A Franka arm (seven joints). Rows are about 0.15 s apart.
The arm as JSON. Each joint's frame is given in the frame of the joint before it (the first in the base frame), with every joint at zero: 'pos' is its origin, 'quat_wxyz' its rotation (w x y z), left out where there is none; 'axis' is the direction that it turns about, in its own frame. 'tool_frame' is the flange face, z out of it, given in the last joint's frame.
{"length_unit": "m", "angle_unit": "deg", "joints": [
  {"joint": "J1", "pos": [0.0, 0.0, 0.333], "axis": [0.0, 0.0, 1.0]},
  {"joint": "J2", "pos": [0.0, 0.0, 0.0], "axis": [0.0, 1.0, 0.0]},
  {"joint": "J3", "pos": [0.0, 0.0, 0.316], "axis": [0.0, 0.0, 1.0]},
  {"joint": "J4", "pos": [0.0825, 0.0, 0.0], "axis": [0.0, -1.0, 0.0]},
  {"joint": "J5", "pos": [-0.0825, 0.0, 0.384], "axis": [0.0, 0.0, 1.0]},
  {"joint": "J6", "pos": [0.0, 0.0, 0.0], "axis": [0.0, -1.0, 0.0]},
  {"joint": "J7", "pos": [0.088, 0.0, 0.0], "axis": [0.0, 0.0, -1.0]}
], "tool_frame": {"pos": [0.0, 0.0, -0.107], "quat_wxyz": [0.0, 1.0, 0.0, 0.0]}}
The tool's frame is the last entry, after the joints.
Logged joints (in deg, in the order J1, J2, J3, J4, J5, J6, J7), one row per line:
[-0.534, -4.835, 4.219, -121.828, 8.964, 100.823, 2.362]
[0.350, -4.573, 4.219, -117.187, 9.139, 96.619, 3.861]
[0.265, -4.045, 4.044, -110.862, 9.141, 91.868, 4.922]
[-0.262, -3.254, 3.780, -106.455, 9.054, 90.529, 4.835]
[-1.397, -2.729, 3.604, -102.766, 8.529, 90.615, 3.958]
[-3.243, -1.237, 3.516, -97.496, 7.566, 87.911, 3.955]
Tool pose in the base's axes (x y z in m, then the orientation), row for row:
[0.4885, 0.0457, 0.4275, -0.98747, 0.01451, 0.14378, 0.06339]
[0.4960, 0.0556, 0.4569, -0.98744, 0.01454, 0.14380, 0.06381]
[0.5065, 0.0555, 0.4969, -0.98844, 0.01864, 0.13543, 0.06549]
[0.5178, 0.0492, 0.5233, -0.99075, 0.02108, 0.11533, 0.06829]
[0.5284, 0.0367, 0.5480, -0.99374, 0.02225, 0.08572, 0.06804]
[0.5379, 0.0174, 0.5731, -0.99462, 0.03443, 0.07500, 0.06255]
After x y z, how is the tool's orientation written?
As a quaternion, x y z w.
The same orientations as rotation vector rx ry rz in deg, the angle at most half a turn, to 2 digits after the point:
[-170.91, 2.51, 24.89]
[-170.86, 2.52, 24.88]
[-170.86, 3.22, 23.41]
[-170.98, 3.64, 19.90]
[-171.52, 3.84, 14.80]
[-172.24, 5.96, 12.99]

